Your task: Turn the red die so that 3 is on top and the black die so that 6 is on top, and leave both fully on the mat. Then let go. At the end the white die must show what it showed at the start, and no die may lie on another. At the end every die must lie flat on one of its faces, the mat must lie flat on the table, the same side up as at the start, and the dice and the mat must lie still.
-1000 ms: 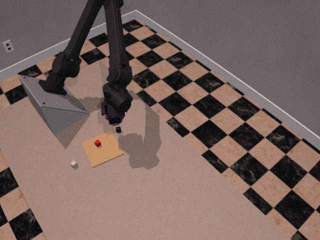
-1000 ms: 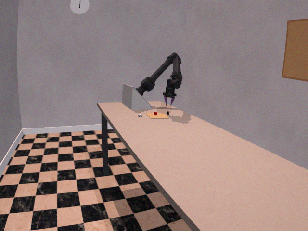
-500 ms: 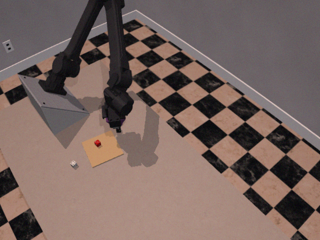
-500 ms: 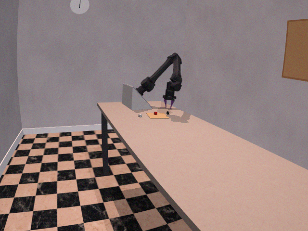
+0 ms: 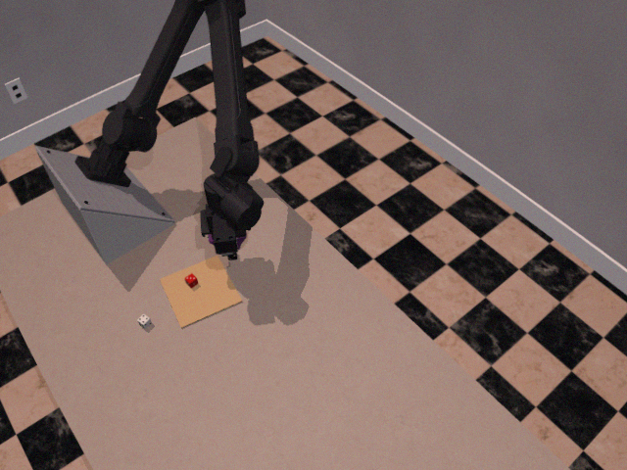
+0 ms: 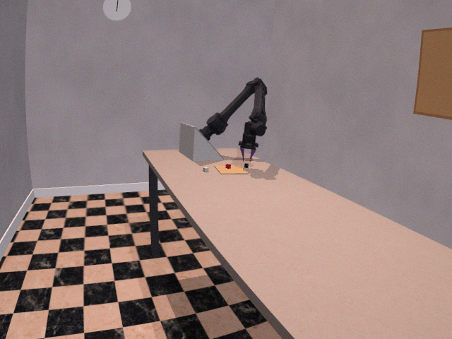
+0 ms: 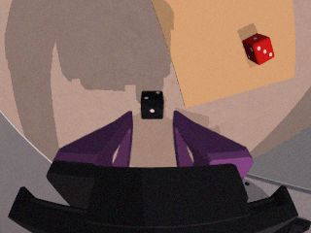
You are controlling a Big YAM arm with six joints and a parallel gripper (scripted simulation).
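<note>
My hand is 3 cm above the black die. The rest, counted from my hand: orange mat (11 cm to the right, 4 cm below, 3 cm ahead); then white die (24 cm to the right, 3 cm below, 3 cm ahead); then red die (11 cm to the right, 3 cm below, 1 cm ahead).
</note>
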